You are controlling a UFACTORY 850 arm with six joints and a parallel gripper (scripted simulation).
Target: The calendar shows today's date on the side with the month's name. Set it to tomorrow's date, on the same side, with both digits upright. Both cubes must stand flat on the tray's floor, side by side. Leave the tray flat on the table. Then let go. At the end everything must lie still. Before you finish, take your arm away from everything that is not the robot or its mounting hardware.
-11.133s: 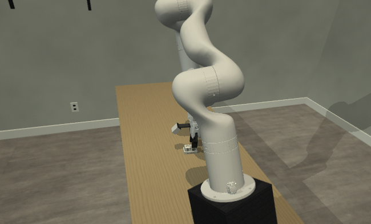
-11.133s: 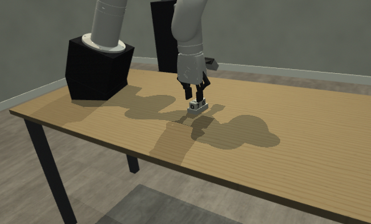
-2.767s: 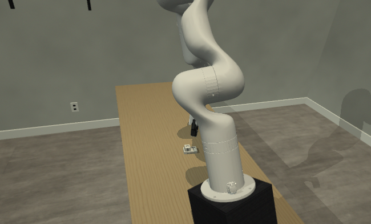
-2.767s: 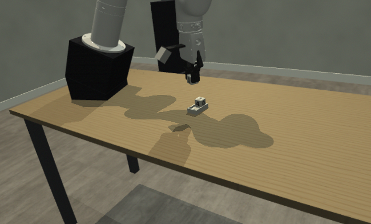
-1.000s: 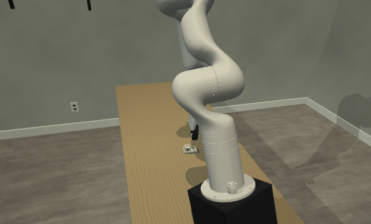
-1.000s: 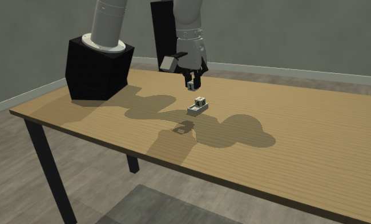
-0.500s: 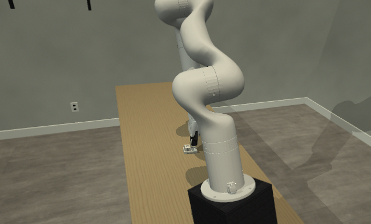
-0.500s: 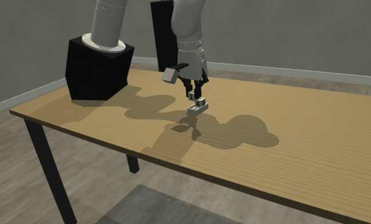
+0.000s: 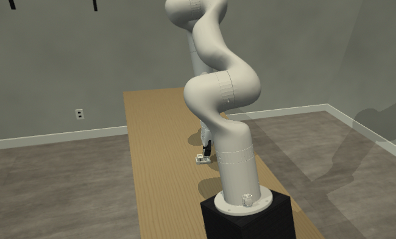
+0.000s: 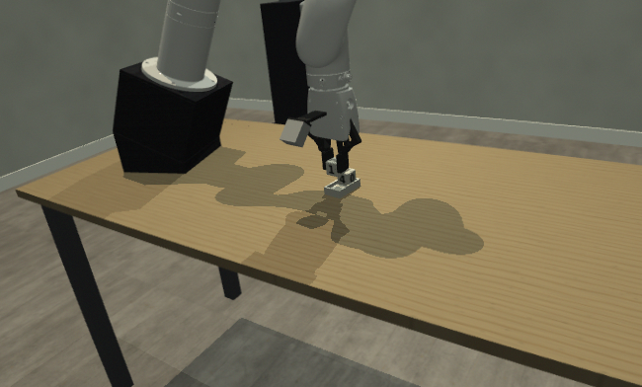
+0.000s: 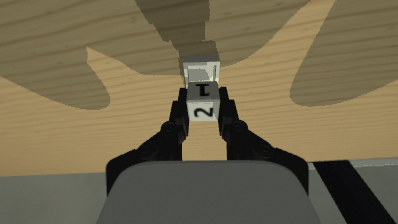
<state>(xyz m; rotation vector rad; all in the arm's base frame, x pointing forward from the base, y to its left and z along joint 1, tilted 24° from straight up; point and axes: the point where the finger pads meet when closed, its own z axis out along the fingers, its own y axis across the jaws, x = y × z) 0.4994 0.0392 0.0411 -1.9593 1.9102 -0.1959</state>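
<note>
The small calendar tray is 70 mm below my hand and 20 mm to the left of it.
</note>
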